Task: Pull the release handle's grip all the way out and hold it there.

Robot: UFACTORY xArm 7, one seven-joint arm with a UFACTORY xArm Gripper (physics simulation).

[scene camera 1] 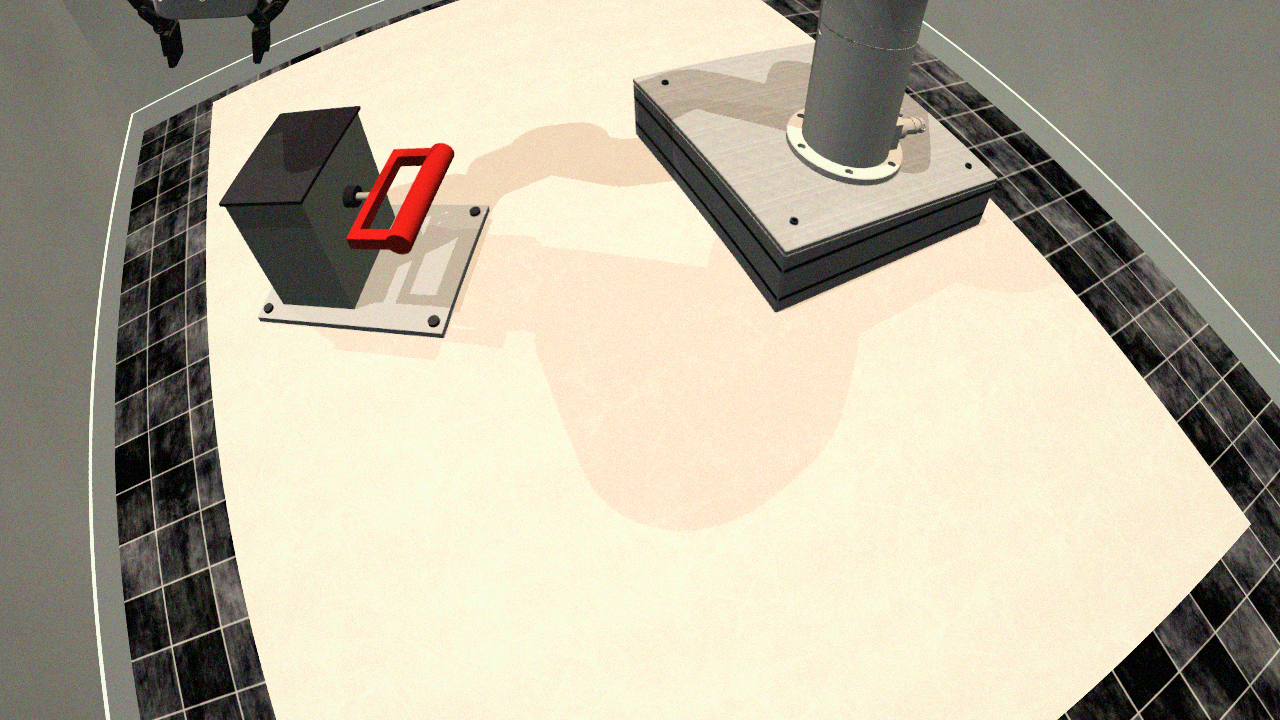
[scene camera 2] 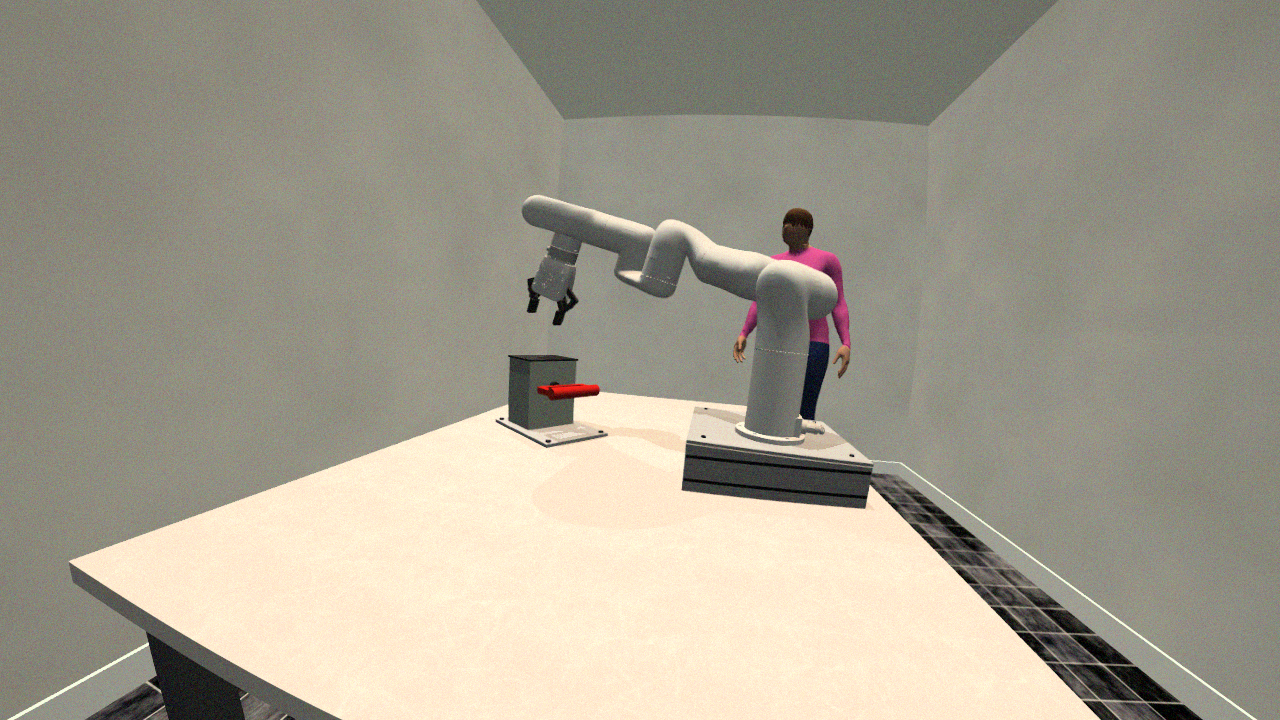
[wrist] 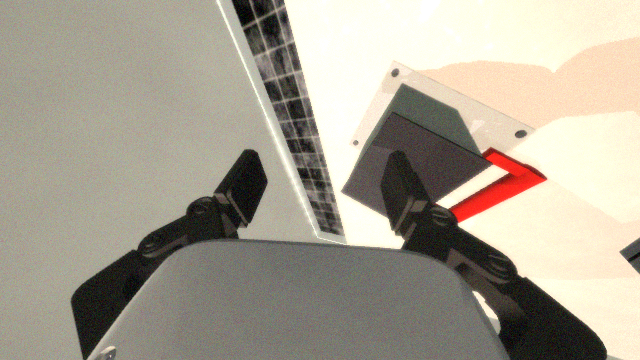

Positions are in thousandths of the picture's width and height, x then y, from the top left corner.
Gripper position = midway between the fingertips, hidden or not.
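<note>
A base plate (scene camera 1: 324, 409) (scene camera 2: 429, 608) (wrist: 765, 357) is visible in scene camera 1, scene camera 2 and the wrist view. The same views show the gripper (scene camera 1: 170, 81) (scene camera 2: 425, 442) (wrist: 504, 465).
</note>
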